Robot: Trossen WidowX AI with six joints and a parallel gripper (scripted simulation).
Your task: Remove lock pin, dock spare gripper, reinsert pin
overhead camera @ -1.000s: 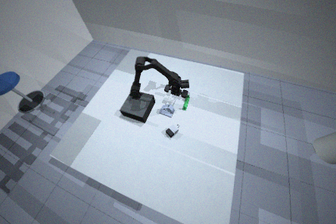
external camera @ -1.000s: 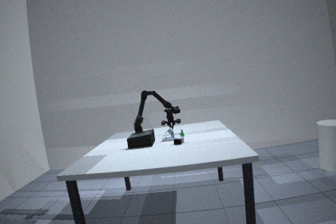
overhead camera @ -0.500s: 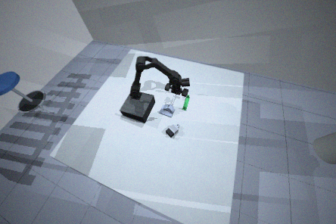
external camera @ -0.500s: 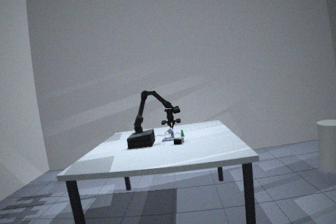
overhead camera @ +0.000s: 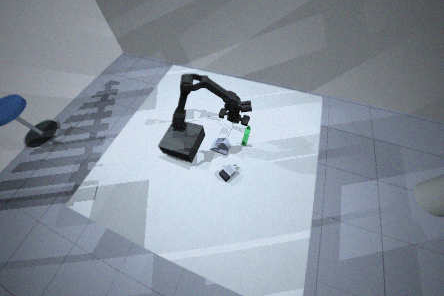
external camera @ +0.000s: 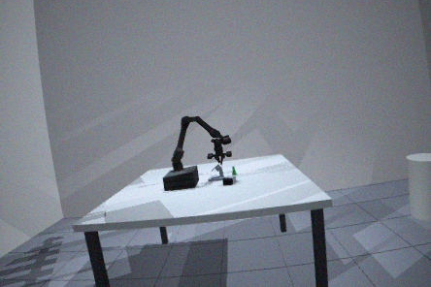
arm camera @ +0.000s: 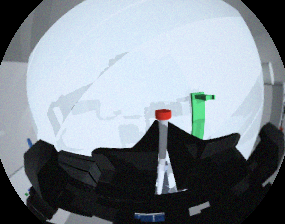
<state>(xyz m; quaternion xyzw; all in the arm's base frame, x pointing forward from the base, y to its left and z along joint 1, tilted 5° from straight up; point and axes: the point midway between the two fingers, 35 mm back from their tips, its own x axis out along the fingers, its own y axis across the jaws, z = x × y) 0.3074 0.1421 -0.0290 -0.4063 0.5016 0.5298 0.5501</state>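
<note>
The green bracket lies 9 cm ahead of my gripper tip, 4 cm to the right of it and 4 cm below it. Also, from my gripper tip: mount 3 cm behind, 17 cm to the right, 1 cm below; spare gripper 5 cm ahead, 31 cm to the right, 4 cm below.
</note>
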